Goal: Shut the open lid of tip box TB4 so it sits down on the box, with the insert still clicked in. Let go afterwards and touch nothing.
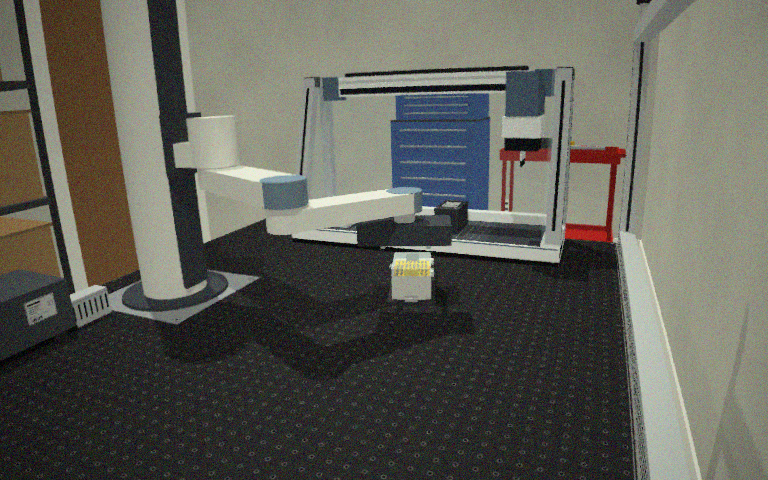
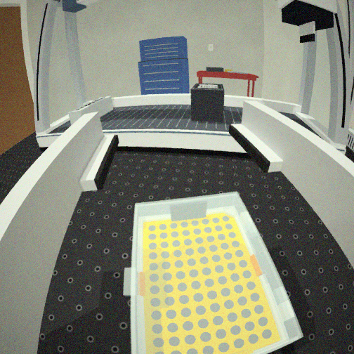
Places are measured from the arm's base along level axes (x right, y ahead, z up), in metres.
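Pixels of known places: arm's base at its link origin: (image 1: 176, 295).
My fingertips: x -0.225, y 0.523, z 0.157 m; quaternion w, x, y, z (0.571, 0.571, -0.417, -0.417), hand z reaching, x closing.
For each thing: its middle in the pictures, then the offset to it from my fingertips. "*": a spot on its surface instead.
- Tip box TB4 at the middle of its body: (image 1: 412, 276) dx +0.047, dy +0.024, dz -0.106 m
- yellow insert at the middle of its body: (image 1: 412, 265) dx +0.047, dy +0.024, dz -0.080 m
- black block at a spot on its surface: (image 1: 451, 213) * dx -0.290, dy +0.023, dz -0.037 m
Tip box TB4 (image 1: 411, 288) is a small white box standing upright on the dark dotted table top. Its clear lid (image 1: 412, 256) (image 2: 189, 210) lies over the top, and no raised panel shows at its side. The yellow insert (image 1: 412, 268) (image 2: 200, 270) shows through the lid, looks level, and has an orange clip on each long side. Whether the lid's rim is fully down all round is hard to tell. My gripper (image 1: 406, 247) (image 2: 173, 118) is shut with nothing in it. A wide gap still shows between its pads. It is above and beyond the box's far end, apart from the lid.
A white gantry frame (image 1: 498, 252) (image 2: 175, 139) stands behind the box, with a black block (image 1: 451, 213) (image 2: 207, 104) on its deck. A blue drawer cabinet (image 1: 440, 152) (image 2: 163, 75) and a red bench (image 1: 594, 155) (image 2: 227, 75) are further back. A wall runs along the right.
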